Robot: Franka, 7 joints.
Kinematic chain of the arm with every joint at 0, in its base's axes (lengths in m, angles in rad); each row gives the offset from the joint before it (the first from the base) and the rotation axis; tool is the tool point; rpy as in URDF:
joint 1: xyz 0 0 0.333 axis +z
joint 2: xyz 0 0 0 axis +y
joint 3: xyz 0 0 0.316 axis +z
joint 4: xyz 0.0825 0 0 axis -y
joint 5: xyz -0.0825 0 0.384 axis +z
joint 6: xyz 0 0 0 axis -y
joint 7: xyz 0.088 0 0 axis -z
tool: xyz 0 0 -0.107 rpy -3.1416 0 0
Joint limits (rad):
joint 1: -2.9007..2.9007
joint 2: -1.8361..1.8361
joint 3: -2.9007..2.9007
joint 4: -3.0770..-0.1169
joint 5: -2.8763..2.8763
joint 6: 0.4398..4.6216
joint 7: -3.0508..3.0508
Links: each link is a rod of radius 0.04 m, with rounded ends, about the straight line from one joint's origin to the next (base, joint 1, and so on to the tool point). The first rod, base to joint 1, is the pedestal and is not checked.
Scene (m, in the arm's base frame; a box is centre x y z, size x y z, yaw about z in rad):
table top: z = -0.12
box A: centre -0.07 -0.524 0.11 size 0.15 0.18 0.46 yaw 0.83
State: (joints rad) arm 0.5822 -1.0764 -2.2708 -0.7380 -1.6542 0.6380 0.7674
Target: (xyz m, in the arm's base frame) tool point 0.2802 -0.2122 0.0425
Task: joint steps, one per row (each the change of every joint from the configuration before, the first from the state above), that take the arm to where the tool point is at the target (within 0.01 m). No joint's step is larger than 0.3 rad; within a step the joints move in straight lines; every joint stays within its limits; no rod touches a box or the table.
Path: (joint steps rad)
1: 0.2297 0.0274 0.1995 -0.0636 0.1460 -0.0496 -0.0597
2: 0.2298 0.0273 0.1994 -0.0636 0.1460 -0.0495 -0.0596
3: 0.2297 0.0274 0.1995 -0.0637 0.1460 -0.0495 -0.0597
4: 0.2297 0.0274 0.1994 -0.0636 0.1460 -0.0496 -0.0597
5: -0.0313 -0.1696 -0.1320 -0.2656 -0.0136 0.0478 0.0597
6: -0.0314 -0.1696 -0.1321 -0.2656 -0.0135 0.0478 0.0597
7: -0.0314 -0.1696 -0.1320 -0.2657 -0.0136 0.0478 0.0596
8: -0.0313 -0.1696 -0.1320 -0.2656 -0.0136 0.0478 0.0597

